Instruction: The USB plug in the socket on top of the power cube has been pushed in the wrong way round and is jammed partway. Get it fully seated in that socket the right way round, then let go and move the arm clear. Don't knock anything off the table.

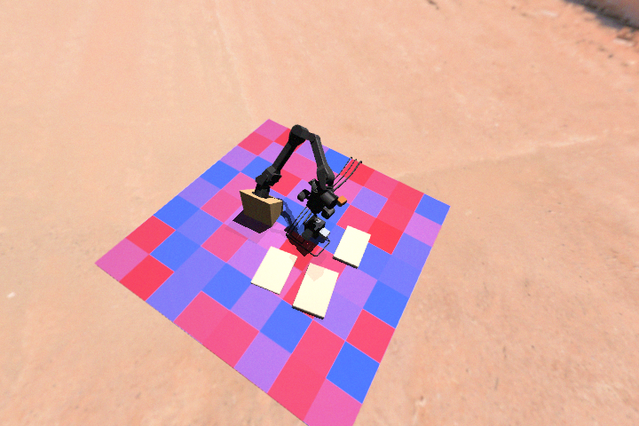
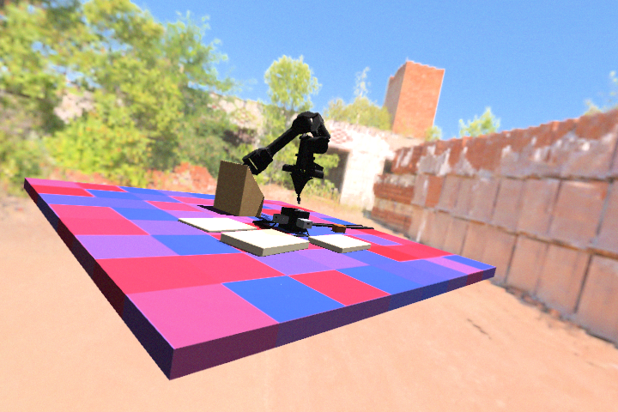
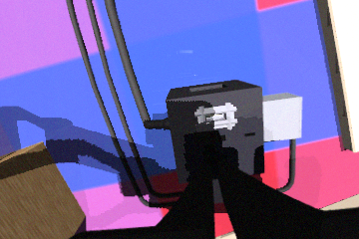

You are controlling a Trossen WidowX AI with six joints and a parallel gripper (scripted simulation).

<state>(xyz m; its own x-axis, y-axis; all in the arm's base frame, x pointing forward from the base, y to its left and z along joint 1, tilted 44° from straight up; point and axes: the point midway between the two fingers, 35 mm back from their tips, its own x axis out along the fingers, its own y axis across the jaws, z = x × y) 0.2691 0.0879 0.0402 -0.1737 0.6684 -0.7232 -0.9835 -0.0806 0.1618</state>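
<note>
Now: the silver USB socket 1 cm ahead of my gripper tip, 1 cm to the left of it and 6 cm below it. From my gripper tip the other things lie so: dark USB plug: 1 cm to the left, 1 cm below; small orange block: 2 cm ahead, 24 cm to the left, 12 cm below.
</note>
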